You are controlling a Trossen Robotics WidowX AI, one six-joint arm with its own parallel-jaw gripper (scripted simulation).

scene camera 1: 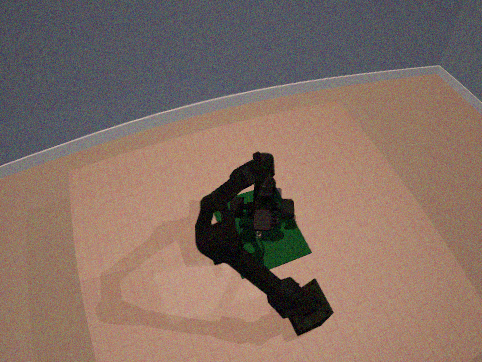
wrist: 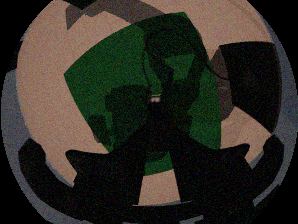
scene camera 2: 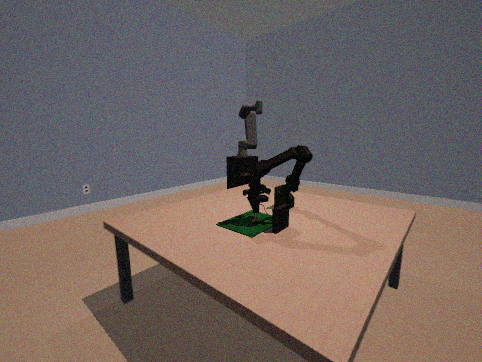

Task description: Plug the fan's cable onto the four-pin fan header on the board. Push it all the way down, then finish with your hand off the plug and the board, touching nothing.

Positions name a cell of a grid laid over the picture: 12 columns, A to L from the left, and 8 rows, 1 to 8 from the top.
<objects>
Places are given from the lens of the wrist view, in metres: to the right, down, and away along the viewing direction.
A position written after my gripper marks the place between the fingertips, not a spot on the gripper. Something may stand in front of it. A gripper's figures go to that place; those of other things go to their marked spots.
my gripper (wrist: G5): 0.01, 0.01, 0.10
dark fan (wrist: K4): 0.15, -0.03, 0.07
green circuit board (wrist: E3): -0.06, -0.04, 0.14
</objects>
